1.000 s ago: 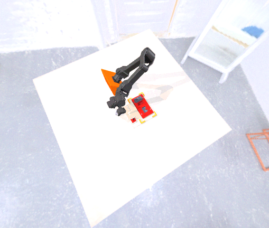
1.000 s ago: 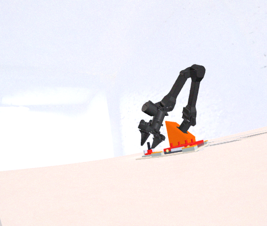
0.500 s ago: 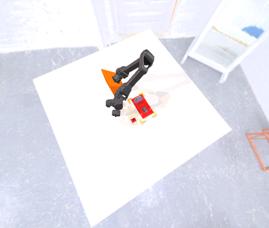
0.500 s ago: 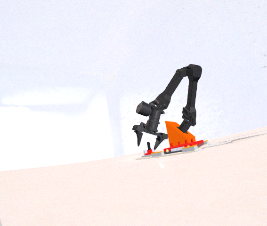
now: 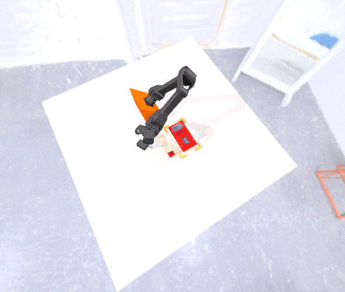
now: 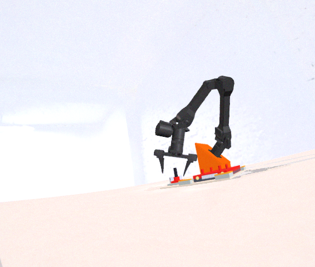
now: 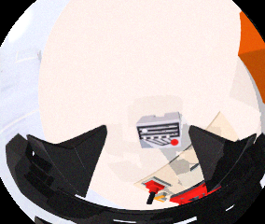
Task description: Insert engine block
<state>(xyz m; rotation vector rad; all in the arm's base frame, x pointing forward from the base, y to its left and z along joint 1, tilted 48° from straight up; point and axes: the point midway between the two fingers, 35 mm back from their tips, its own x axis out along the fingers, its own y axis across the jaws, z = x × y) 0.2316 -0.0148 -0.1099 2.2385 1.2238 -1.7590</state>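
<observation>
Right now my gripper tip is 10 mm to the right of the engine block and 30 mm above it.
</observation>
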